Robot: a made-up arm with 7 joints.
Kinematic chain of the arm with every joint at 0, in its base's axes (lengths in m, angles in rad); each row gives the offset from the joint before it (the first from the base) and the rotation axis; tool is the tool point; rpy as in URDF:
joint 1: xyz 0 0 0.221 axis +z
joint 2: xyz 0 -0.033 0.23 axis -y
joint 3: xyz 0 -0.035 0.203 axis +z
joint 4: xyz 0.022 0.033 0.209 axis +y
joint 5: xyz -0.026 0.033 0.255 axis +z
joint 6: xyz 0 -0.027 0.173 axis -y
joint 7: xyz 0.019 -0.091 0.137 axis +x
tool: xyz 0 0 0 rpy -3.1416 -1.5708 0
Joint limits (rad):
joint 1: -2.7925..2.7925
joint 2: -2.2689..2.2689
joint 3: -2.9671..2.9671
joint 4: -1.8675..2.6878
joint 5: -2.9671..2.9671
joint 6: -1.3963..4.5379
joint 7: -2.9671..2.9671
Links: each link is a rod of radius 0.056 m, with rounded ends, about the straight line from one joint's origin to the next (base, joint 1, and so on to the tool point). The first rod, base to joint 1, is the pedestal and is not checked.
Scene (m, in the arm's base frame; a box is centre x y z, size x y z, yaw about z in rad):
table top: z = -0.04
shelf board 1: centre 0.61 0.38 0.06 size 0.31 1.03 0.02 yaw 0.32
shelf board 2: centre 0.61 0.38 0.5 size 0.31 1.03 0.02 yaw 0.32
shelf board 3: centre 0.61 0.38 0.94 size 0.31 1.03 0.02 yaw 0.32
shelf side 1: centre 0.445 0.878 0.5 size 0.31 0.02 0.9 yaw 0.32
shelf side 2: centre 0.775 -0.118 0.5 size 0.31 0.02 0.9 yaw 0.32
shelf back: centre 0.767 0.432 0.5 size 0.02 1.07 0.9 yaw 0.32
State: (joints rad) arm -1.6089 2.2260 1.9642 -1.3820 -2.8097 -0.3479 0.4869
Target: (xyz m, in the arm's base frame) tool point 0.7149 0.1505 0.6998
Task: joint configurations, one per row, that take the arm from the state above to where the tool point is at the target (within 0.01 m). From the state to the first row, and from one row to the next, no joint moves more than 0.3 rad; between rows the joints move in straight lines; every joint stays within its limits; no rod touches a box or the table.
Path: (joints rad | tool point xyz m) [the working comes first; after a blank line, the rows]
Joints at the target: -2.7925 0.4968 -0.0011 -1.0943 -2.9671 -0.3709 0.4869
Straight joint move there: touches shelf board 2.

1: -1.7342 1.9393 1.7350 -1.4311 -2.8091 -0.4069 0.4869 | -0.5646 0.4073 0.2625
2: -1.8596 1.6527 1.5058 -1.4801 -2.8085 -0.4659 0.4869 | -0.4756 0.4611 0.2393
3: -1.9849 1.3660 1.2766 -1.5292 -2.8079 -0.5249 0.4869 | -0.3406 0.5246 0.2219
4: -2.1102 1.0794 1.0473 -1.5783 -2.8072 -0.5839 0.4869 | -0.1641 0.5724 0.2354
5: -2.2355 0.7927 0.8181 -1.6273 -2.8066 -0.6429 0.4869 | 0.0322 0.5753 0.2931
6: -2.3609 0.5060 0.5889 -1.6764 -2.8060 -0.7019 0.4869 | 0.2133 0.5131 0.3910
7: -2.4862 0.2194 0.3597 -1.7255 -2.8054 -0.7609 0.4869 | 0.3415 0.3854 0.5100
8: -2.6115 -0.0673 0.1305 -1.7746 -2.8048 -0.8199 0.4869 | 0.3901 0.2130 0.6223
9: -2.7368 -0.3539 -0.0987 -1.8236 -2.8042 -0.8789 0.4869 | 0.3543 0.0310 0.6998
10: -2.7554 -0.0703 -0.0662 -1.5805 -2.8585 -0.7095 0.4869 | 0.4752 0.0693 0.7329
11: -2.7739 0.2132 -0.0337 -1.3374 -2.9128 -0.5402 0.4869 | 0.5984 0.1115 0.7331
12: -2.7925 0.4968 -0.0011 -1.0943 -2.9671 -0.3709 0.4869 | 0.7149 0.1505 0.6998

